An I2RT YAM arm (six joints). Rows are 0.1 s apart.
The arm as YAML. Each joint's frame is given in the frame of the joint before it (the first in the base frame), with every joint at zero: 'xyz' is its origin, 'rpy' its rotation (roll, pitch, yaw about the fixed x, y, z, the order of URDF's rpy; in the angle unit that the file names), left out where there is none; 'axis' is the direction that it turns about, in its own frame. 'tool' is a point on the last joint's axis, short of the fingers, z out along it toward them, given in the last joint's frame.
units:
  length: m
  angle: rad
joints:
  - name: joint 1
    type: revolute
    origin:
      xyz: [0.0, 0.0, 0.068]
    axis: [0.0, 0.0, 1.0]
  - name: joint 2
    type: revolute
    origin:
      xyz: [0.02, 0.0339, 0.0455]
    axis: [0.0, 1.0, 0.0]
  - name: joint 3
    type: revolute
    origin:
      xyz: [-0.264, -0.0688, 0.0]
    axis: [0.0, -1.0, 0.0]
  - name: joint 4
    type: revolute
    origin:
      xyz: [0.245, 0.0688, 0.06]
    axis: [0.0, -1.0, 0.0]
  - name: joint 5
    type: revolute
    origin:
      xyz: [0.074, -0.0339, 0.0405]
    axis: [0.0, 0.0, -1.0]
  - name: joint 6
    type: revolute
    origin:
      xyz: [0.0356, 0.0, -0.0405]
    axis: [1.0, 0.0, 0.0]
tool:
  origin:
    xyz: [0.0, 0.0, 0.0]
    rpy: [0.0, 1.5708, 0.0]
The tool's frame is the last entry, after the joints.
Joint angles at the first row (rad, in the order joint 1, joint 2, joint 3, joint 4, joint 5, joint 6):
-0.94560, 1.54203, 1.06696, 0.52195, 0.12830, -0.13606
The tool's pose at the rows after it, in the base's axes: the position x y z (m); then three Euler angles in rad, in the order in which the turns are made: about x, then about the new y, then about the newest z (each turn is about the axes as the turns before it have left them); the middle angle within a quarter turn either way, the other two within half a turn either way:
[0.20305 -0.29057 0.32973 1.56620 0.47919 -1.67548]
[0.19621 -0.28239 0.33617 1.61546 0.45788 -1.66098]
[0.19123 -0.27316 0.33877 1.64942 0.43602 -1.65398]
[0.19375 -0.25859 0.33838 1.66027 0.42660 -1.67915]
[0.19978 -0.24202 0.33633 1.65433 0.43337 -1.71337]
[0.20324 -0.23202 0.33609 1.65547 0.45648 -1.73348]
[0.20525 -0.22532 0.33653 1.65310 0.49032 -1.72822]
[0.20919 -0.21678 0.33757 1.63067 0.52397 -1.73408]
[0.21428 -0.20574 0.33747 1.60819 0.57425 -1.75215]
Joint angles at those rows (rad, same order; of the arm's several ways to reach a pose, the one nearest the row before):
-0.94634, 1.48528, 1.05665, 0.43276, 0.14526, -0.10740
-0.94646, 1.43757, 1.05995, 0.33700, 0.16593, -0.06372
-0.93948, 1.39532, 1.04881, 0.27390, 0.19361, -0.03593
-0.90155, 1.35595, 1.02066, 0.25144, 0.24032, -0.05125
-0.84864, 1.32125, 0.98397, 0.25825, 0.28660, -0.08505
-0.81797, 1.29997, 0.96763, 0.25294, 0.29405, -0.10223
-0.79987, 1.28447, 0.95674, 0.25224, 0.27844, -0.09781
-0.77118, 1.26980, 0.94137, 0.27458, 0.27449, -0.11869
-0.73401, 1.25267, 0.92015, 0.30002, 0.26208, -0.15261

